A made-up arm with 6 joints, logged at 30 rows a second.
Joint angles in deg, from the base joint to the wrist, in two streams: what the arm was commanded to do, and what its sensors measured. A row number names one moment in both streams.
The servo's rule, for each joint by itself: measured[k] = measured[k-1] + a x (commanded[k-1-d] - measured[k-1]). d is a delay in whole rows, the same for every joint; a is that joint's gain. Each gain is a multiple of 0.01, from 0.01 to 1. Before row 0 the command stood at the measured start. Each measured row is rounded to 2 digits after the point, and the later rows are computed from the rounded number. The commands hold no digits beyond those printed.
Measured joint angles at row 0:
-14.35 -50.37 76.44 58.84 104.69 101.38
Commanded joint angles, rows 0 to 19:
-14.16 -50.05 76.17 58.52 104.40 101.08
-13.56 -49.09 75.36 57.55 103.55 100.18
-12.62 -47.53 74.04 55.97 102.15 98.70
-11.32 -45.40 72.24 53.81 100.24 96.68
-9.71 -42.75 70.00 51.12 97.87 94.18
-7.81 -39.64 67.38 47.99 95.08 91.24
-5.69 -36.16 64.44 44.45 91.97 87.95
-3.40 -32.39 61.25 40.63 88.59 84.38
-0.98 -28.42 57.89 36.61 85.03 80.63
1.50 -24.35 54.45 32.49 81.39 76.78
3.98 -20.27 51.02 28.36 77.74 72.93
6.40 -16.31 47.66 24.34 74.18 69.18
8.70 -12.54 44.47 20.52 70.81 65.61
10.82 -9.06 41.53 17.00 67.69 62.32
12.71 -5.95 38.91 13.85 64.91 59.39
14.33 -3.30 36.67 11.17 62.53 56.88
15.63 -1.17 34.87 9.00 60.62 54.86
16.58 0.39 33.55 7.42 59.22 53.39
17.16 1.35 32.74 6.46 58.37 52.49
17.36 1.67 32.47 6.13 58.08 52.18
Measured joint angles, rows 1 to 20:
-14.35 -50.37 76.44 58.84 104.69 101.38
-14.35 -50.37 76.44 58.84 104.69 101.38
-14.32 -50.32 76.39 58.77 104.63 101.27
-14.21 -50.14 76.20 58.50 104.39 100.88
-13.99 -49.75 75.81 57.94 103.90 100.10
-13.62 -49.10 75.17 57.03 103.09 98.87
-13.07 -48.15 74.24 55.73 101.94 97.18
-12.33 -46.87 73.01 54.03 100.43 95.04
-11.40 -45.26 71.47 51.92 98.57 92.49
-10.28 -43.33 69.63 49.44 96.37 89.57
-8.98 -41.09 67.52 46.62 93.88 86.35
-7.51 -38.58 65.17 43.51 91.13 82.90
-5.90 -35.83 62.62 40.18 88.18 79.31
-4.18 -32.90 59.93 36.70 85.10 75.66
-2.38 -29.85 57.15 33.14 81.96 72.04
-0.53 -26.73 54.34 29.59 78.82 68.54
1.32 -23.61 51.56 26.13 75.76 65.25
3.14 -20.56 48.88 22.84 72.85 62.24
4.89 -17.65 46.36 19.80 70.16 59.58
6.53 -14.94 44.05 17.08 67.75 57.35
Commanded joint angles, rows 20 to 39:
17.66 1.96 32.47 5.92 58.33 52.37
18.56 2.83 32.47 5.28 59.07 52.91
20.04 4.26 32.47 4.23 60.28 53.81
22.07 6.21 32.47 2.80 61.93 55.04
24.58 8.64 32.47 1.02 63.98 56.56
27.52 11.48 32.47 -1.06 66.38 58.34
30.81 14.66 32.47 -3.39 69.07 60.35
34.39 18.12 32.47 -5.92 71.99 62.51
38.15 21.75 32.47 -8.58 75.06 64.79
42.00 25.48 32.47 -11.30 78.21 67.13
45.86 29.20 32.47 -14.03 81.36 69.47
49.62 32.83 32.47 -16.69 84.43 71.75
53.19 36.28 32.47 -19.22 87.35 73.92
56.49 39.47 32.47 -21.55 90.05 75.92
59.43 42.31 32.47 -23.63 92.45 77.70
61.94 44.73 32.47 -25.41 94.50 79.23
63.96 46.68 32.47 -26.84 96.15 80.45
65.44 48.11 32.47 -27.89 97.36 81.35
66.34 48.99 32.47 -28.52 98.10 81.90
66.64 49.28 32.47 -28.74 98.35 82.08
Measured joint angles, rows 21 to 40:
8.02 -12.50 42.01 14.74 65.69 55.60
9.33 -10.37 40.29 12.85 64.02 54.37
10.50 -8.52 38.88 11.33 62.77 53.65
11.63 -6.82 37.73 10.00 61.96 53.38
12.81 -5.16 36.78 8.73 61.59 53.53
14.11 -3.45 36.00 7.43 61.66 54.07
15.58 -1.64 35.36 6.02 62.17 54.97
17.25 0.33 34.84 4.46 63.10 56.18
19.15 2.48 34.41 2.73 64.41 57.68
21.28 4.83 34.06 0.83 66.08 59.42
23.64 7.37 33.77 -1.24 68.06 61.35
26.21 10.09 33.54 -3.45 70.29 63.43
28.96 12.96 33.35 -5.78 72.73 65.60
31.85 15.94 33.19 -8.18 75.30 67.81
34.84 18.99 33.06 -10.61 77.95 70.01
37.87 22.06 32.95 -13.02 80.61 72.14
40.89 25.10 32.86 -15.35 83.21 74.14
43.84 28.04 32.79 -17.56 85.69 75.97
46.66 30.84 32.73 -19.60 87.99 77.58
49.29 33.43 32.68 -21.42 90.05 78.94

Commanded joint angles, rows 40 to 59:
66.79 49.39 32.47 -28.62 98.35 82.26
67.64 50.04 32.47 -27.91 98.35 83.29
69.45 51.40 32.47 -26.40 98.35 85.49
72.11 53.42 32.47 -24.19 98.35 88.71
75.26 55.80 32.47 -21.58 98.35 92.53
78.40 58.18 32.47 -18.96 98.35 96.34
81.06 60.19 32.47 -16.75 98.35 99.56
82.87 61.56 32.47 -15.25 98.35 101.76
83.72 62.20 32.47 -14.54 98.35 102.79
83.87 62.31 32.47 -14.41 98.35 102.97
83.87 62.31 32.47 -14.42 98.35 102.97
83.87 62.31 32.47 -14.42 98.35 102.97
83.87 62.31 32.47 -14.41 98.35 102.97
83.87 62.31 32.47 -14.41 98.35 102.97
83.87 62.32 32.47 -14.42 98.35 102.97
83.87 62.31 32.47 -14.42 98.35 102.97
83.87 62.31 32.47 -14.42 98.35 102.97
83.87 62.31 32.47 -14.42 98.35 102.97
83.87 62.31 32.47 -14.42 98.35 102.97
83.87 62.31 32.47 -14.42 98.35 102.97
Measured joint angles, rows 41 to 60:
51.68 35.76 32.64 -22.98 91.82 80.01
53.77 37.79 32.61 -24.25 93.26 80.76
55.59 39.53 32.58 -25.21 94.38 81.30
57.28 41.11 32.56 -25.80 95.25 82.02
58.98 42.65 32.54 -25.93 95.93 83.27
60.82 44.27 32.53 -25.55 96.46 85.23
62.84 46.00 32.52 -24.68 96.88 87.86
65.02 47.83 32.51 -23.42 97.20 90.91
67.27 49.68 32.50 -21.95 97.45 94.02
69.45 51.46 32.49 -20.48 97.65 96.81
71.45 53.07 32.49 -19.17 97.80 98.96
73.19 54.46 32.49 -18.12 97.92 100.40
74.69 55.64 32.49 -17.31 98.01 101.33
75.98 56.64 32.49 -16.67 98.08 101.92
77.08 57.49 32.49 -16.17 98.14 102.30
78.03 58.21 32.49 -15.78 98.19 102.54
78.85 58.83 32.49 -15.48 98.23 102.69
79.55 59.35 32.49 -15.25 98.26 102.79
80.15 59.79 32.49 -15.07 98.28 102.85
80.67 60.17 32.49 -14.93 98.30 102.89

